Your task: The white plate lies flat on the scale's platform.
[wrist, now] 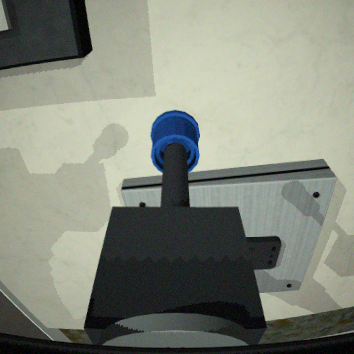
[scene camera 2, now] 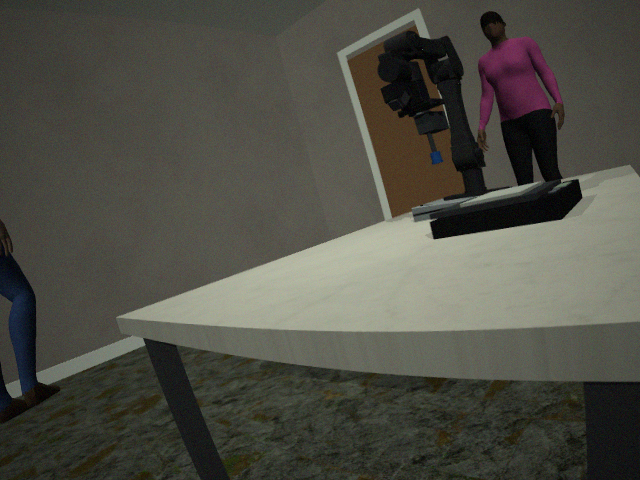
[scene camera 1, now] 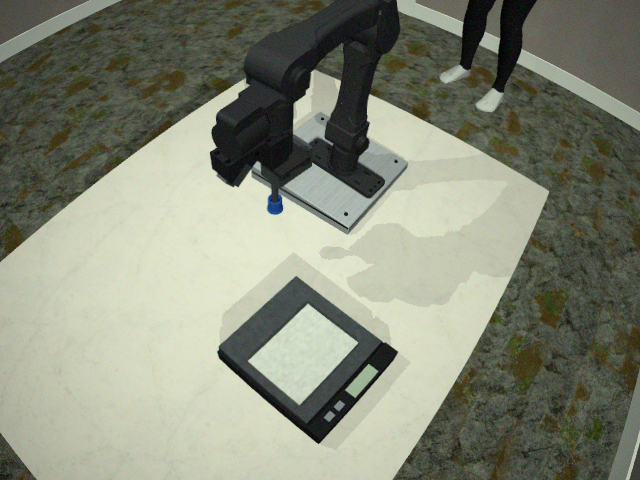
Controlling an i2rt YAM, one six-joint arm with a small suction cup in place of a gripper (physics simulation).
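Pixels of known places: hand, tool point: (wrist: 174, 132) (scene camera 2: 437, 163) (scene camera 1: 275, 208); arm's base, link origin: (scene camera 2: 476, 195) (scene camera 1: 341, 168).
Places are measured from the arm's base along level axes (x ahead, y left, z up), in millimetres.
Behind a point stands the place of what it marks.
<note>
The white plate (scene camera 1: 303, 353) {x 415, y 222, z 21 mm} (scene camera 2: 498, 195) {x 474, y 231, z 21 mm} (wrist: 2, 19) {x 343, y 170, z 21 mm} is a pale rectangle lying flat on the dark platform of the scale (scene camera 1: 271, 314) {x 390, y 131, z 15 mm} (scene camera 2: 496, 217) {x 510, y 231, z -10 mm} (wrist: 45, 37) {x 319, y 137, z 15 mm}, inside its edges. The scale stands on the table, with a green display and two grey buttons along one side. In the wrist view a small corner part of the plate shows at the top left. My gripper, a blue suction cup (scene camera 1: 275, 204) (scene camera 2: 436, 157) (wrist: 175, 141), is open with nothing on it. It hangs above the table near the arm's base, well apart from the plate and the scale.
The arm stands on a grey metal base plate (scene camera 1: 320, 198) {x 108, y 21, z 1 mm} (scene camera 2: 421, 212) {x 136, y -125, z -6 mm} (wrist: 225, 200) {x 107, y -19, z 3 mm}, behind the scale in the first scene view. The table (scene camera 1: 129, 248) {x 460, y -215, z -30 mm} (scene camera 2: 336, 294) {x 796, y 125, z -30 mm} (wrist: 250, 75) {x 251, y -49, z -30 mm} carries both. A person in a pink top (scene camera 2: 516, 77) stands behind the table; another person's blue-clad legs (scene camera 2: 21, 315) show at the left.
</note>
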